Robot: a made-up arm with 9 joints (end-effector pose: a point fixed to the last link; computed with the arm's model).
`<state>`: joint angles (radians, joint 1 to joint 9).
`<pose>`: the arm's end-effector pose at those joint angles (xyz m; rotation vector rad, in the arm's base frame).
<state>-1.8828 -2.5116 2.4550 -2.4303 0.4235 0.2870 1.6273 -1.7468 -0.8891</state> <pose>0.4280 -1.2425 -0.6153 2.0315 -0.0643 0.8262</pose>
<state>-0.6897 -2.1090 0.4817 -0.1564 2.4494 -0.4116 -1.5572 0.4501 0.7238</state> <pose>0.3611 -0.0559 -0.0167 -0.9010 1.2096 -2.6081</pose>
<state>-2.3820 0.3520 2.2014 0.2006 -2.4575 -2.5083 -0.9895 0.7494 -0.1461</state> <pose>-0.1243 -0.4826 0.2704 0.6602 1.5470 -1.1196</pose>
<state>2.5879 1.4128 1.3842 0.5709 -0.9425 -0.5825 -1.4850 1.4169 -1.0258</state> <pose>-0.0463 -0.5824 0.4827 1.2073 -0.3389 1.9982</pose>
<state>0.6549 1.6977 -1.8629 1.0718 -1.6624 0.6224 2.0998 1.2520 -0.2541</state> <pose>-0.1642 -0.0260 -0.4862 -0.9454 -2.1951 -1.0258</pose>
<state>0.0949 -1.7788 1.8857 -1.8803 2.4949 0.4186 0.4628 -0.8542 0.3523</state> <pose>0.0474 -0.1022 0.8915 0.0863 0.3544 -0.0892</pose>
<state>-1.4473 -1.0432 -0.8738 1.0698 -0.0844 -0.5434 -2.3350 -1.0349 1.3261</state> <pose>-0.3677 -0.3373 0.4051 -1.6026 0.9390 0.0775</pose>
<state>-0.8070 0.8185 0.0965 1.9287 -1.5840 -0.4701 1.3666 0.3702 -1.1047</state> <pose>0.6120 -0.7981 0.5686 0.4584 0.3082 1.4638</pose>
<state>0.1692 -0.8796 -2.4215 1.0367 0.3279 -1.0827 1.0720 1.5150 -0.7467</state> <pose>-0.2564 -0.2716 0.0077 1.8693 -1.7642 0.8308</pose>
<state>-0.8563 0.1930 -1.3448 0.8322 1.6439 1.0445 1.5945 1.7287 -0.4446</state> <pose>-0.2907 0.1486 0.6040 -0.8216 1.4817 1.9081</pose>
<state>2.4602 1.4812 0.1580 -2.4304 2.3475 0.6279 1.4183 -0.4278 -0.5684</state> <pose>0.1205 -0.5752 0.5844 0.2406 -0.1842 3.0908</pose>
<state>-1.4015 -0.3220 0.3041 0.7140 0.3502 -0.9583 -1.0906 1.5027 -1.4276</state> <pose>-0.0192 -0.2655 -0.3099 -1.5344 1.9972 0.8682</pose>
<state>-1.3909 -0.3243 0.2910 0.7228 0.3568 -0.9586 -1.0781 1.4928 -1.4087</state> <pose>-0.0142 -0.2741 -0.3185 -1.5494 2.0175 0.8303</pose>
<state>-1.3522 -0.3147 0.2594 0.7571 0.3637 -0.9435 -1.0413 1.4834 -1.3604</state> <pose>-0.0055 -0.2920 -0.3310 -1.6117 2.0282 0.7572</pose>
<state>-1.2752 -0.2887 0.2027 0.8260 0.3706 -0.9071 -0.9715 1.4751 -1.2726</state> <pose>0.0122 -0.3248 -0.3467 -1.7286 2.0257 0.6260</pose>
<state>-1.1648 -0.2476 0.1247 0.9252 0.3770 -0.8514 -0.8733 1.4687 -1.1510</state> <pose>0.0439 -0.3745 -0.3600 -1.8717 2.0122 0.4258</pose>
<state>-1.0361 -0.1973 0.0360 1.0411 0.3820 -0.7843 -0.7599 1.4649 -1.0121</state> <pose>0.0897 -0.4369 -0.3624 -1.9975 1.9941 0.1677</pose>
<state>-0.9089 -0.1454 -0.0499 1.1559 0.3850 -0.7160 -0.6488 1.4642 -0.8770</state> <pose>0.1409 -0.5022 -0.3493 -2.0745 1.9773 -0.1098</pose>
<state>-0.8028 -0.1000 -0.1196 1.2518 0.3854 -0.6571 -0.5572 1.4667 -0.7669</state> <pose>0.1845 -0.5575 -0.3255 -2.1014 1.9631 -0.3516</pose>
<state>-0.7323 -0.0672 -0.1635 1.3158 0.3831 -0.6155 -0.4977 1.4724 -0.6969</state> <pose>0.2120 -0.5928 -0.3032 -2.1036 1.9492 -0.5102</pose>
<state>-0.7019 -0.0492 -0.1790 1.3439 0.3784 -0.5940 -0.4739 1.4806 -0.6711</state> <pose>0.2224 -0.6046 -0.2925 -2.1081 1.9328 -0.5677</pose>
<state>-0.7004 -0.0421 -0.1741 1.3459 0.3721 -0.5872 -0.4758 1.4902 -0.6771</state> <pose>0.2211 -0.5992 -0.2924 -2.1221 1.9133 -0.5503</pose>
